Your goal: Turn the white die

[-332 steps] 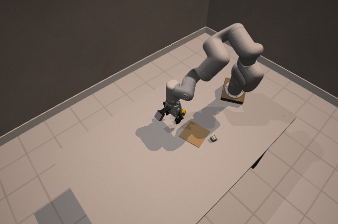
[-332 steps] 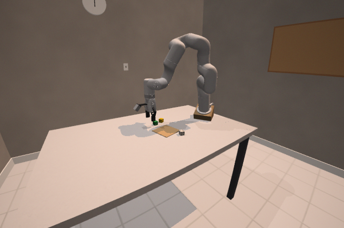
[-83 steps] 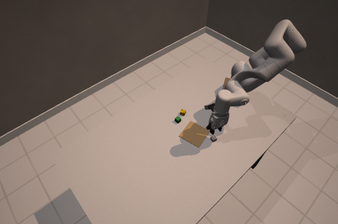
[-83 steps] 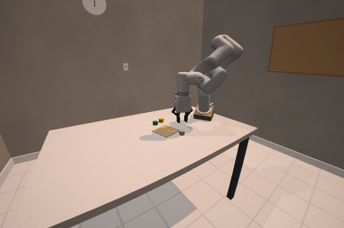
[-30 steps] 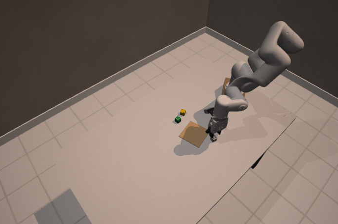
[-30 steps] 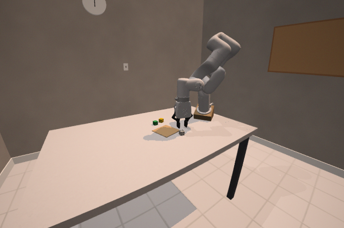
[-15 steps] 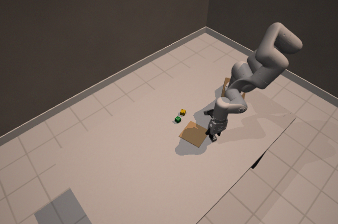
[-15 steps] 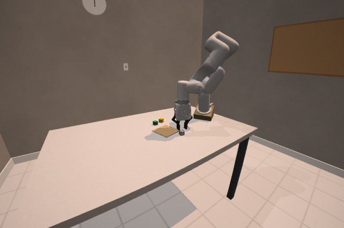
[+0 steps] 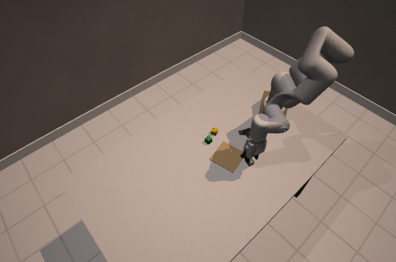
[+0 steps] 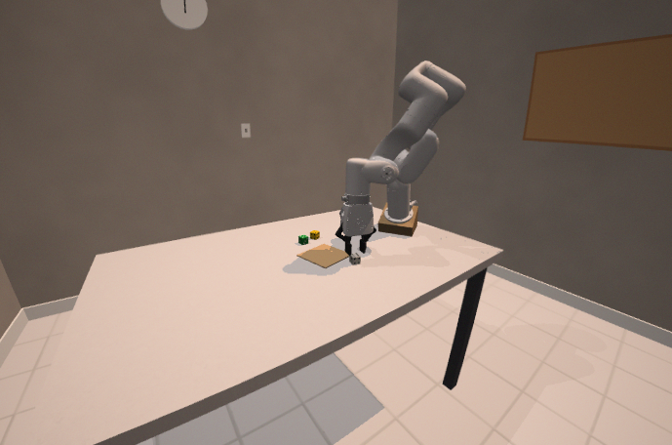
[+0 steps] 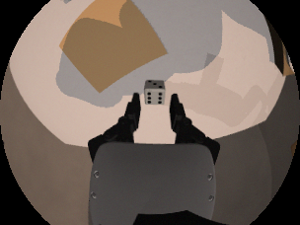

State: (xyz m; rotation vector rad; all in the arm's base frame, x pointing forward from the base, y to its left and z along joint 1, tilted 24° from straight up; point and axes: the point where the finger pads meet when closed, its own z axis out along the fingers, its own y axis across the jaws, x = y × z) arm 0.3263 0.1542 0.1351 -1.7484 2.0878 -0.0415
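Right now my hand is 4 cm above the white die. From my hand the other things lie so: yellow die (3 cm ahead, 26 cm to the right, 4 cm below); green die (9 cm ahead, 23 cm to the right, 4 cm below); mat (7 cm ahead, 10 cm to the right, 5 cm below).
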